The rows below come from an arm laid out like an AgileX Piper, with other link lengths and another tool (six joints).
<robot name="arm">
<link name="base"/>
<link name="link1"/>
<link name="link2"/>
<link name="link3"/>
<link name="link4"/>
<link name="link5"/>
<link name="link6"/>
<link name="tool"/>
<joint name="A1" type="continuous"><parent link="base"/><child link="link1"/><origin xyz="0.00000 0.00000 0.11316" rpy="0.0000 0.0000 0.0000"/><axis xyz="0 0 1"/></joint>
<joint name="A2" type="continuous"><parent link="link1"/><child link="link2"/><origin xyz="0.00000 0.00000 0.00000" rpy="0.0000 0.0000 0.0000"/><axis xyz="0 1 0"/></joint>
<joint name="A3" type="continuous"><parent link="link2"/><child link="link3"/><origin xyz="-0.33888 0.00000 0.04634" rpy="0.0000 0.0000 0.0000"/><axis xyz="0 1 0"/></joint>
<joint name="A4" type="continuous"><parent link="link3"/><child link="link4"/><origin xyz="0.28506 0.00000 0.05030" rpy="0.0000 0.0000 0.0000"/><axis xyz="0.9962 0 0.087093"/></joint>
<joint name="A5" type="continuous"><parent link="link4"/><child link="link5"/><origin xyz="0.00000 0.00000 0.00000" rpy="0.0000 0.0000 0.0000"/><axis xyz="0 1 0"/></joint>
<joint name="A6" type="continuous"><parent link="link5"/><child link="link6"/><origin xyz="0.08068 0.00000 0.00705" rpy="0.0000 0.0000 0.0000"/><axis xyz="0.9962 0 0.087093"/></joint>
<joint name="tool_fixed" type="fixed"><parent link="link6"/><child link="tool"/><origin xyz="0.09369 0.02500 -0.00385" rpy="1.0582 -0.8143 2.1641"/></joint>
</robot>
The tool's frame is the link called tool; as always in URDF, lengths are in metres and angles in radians. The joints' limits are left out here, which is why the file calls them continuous.
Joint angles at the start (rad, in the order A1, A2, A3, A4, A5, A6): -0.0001, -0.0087, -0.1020, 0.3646, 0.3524, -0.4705
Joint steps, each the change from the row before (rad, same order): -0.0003, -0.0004, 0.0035, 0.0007, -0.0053, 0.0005; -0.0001, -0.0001, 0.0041, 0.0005, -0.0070, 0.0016; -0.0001, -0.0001, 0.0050, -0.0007, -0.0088, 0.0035; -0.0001, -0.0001, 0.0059, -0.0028, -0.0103, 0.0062; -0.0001, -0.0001, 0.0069, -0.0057, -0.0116, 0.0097; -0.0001, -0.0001, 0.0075, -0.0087, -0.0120, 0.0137; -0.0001, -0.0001, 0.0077, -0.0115, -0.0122, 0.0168; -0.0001, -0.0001, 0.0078, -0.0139, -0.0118, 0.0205; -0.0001, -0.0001, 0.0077, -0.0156, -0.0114, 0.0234; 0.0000, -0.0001, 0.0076, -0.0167, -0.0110, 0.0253; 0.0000, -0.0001, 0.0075, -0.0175, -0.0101, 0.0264
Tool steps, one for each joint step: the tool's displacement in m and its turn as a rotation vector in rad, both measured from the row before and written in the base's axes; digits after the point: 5 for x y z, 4 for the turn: 0.00039, -0.00027, -0.00063, 0.0015, -0.0018, -0.0021; 0.00052, -0.00034, -0.00064, 0.0025, -0.0023, -0.0027; 0.00065, -0.00050, -0.00077, 0.0033, -0.0029, -0.0038; 0.00077, -0.00068, -0.00096, 0.0040, -0.0031, -0.0050; 0.00088, -0.00088, -0.00123, 0.0047, -0.0030, -0.0063; 0.00092, -0.00101, -0.00146, 0.0057, -0.0025, -0.0072; 0.00093, -0.00112, -0.00154, 0.0059, -0.0023, -0.0079; 0.00091, -0.00115, -0.00164, 0.0071, -0.0016, -0.0083; 0.00087, -0.00114, -0.00164, 0.0083, -0.0013, -0.0084; 0.00082, -0.00110, -0.00163, 0.0090, -0.0011, -0.0082; 0.00076, -0.00104, -0.00171, 0.0092, -0.0005, -0.0078
